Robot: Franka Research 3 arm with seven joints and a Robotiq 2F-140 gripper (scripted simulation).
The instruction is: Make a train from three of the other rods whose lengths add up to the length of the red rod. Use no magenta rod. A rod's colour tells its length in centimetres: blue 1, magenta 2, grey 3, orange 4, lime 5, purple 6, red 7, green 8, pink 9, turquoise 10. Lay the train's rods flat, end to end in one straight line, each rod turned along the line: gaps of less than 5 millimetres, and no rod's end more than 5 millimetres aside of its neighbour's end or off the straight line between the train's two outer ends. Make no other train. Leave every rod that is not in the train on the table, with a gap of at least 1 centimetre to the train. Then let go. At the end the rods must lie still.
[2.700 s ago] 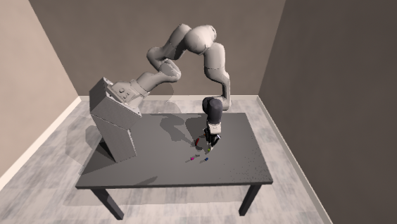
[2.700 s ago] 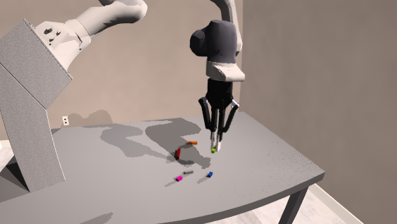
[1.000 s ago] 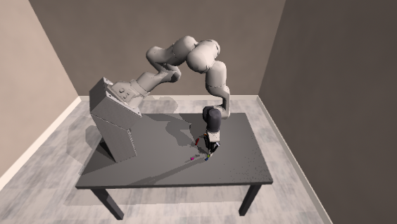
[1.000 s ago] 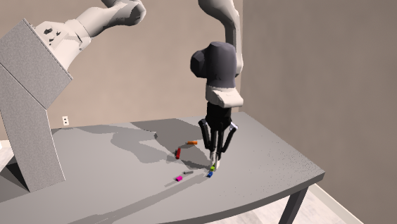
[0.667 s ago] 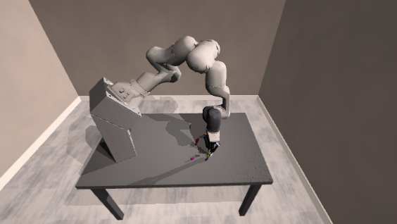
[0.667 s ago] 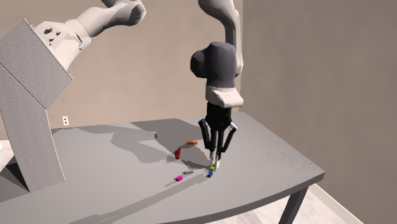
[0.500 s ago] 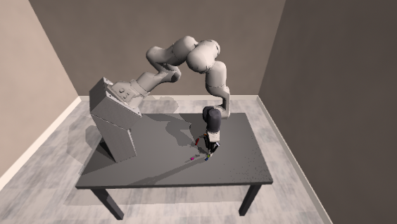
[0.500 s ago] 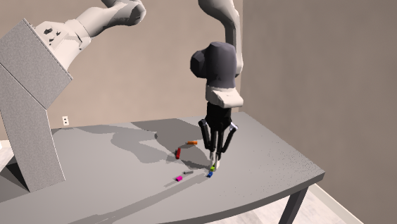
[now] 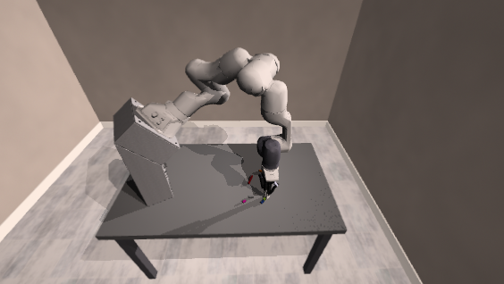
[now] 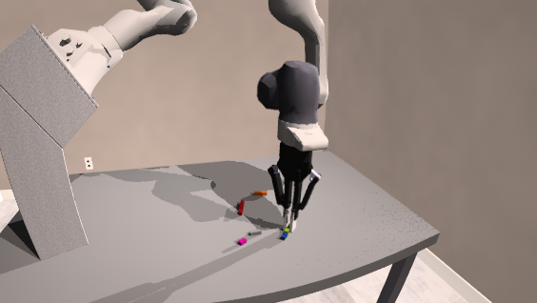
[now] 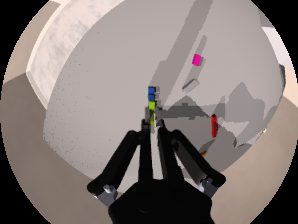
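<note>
The lime rod is 30 mm below my hand. Also, from my hand: magenta rod 120 mm behind, 70 mm to the right, 30 mm below; then grey rod 90 mm behind, 30 mm to the right, 30 mm below; then red rod 130 mm behind, 100 mm to the left, 30 mm below.
</note>
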